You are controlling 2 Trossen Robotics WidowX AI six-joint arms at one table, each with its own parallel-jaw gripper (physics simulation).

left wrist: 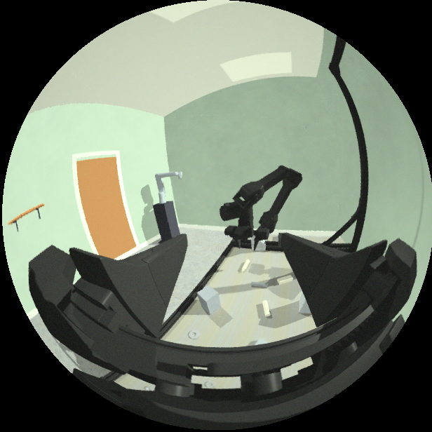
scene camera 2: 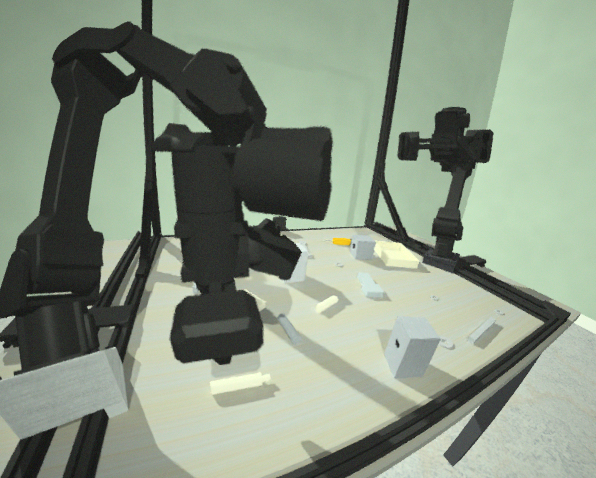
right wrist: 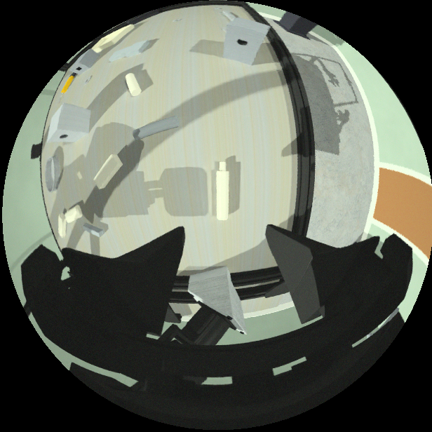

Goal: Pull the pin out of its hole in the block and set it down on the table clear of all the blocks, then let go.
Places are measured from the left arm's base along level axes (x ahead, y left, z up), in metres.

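Pixels of known places: left gripper, fingertip midpoint: (scene camera 2: 434,139); left arm's base, origin of the base link: (scene camera 2: 442,254); right arm's base, origin of the base link: (scene camera 2: 62,362).
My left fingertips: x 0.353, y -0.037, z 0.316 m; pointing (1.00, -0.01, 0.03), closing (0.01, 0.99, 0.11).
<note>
For each thing: its top centre in the pictures, then the offset to it from my left fingertips. "pt": a spot on its surface instead.
- cream stepped pin, middle of its top: (scene camera 2: 241,379) dx +0.369, dy -0.066, dz -0.333 m
- grey block with a dark hole, middle of its top: (scene camera 2: 418,327) dx +0.169, dy +0.083, dz -0.269 m
- grey rod, middle of its top: (scene camera 2: 289,324) dx +0.243, dy -0.100, dz -0.333 m
- cream cylinder, middle of its top: (scene camera 2: 327,300) dx +0.132, dy -0.096, dz -0.333 m
- yellow-handled tool, middle of its top: (scene camera 2: 338,238) dx -0.206, dy -0.287, dz -0.331 m
- cream tray, surface spot: (scene camera 2: 410,261) pt dx -0.223, dy -0.033, dz -0.328 m
The cream stepped pin (scene camera 2: 237,383) (left wrist: 245,265) (right wrist: 222,195) lies on its side on the table, out of any hole and apart from the blocks. A grey block with a dark hole (scene camera 2: 412,347) (left wrist: 209,300) (right wrist: 246,42) stands well to its right in scene camera 2. Other grey holed blocks, one (scene camera 2: 362,246) by the tray and one (scene camera 2: 299,267) (right wrist: 70,122) partly behind my right arm, stand farther back. My right gripper (right wrist: 226,230) is open and empty, above the table near the pin. My left gripper (scene camera 2: 445,145) is open and empty, raised high.
A grey rod (scene camera 2: 289,328) (right wrist: 157,127), a cream cylinder (scene camera 2: 327,304) (left wrist: 266,308) (right wrist: 133,84) and a cream piece (right wrist: 108,171) lie on the table. A yellow-handled tool (scene camera 2: 342,241) and a cream tray (scene camera 2: 410,261) are at the back. A grey slab (scene camera 2: 65,392) (right wrist: 217,292) is by the right arm's base.
</note>
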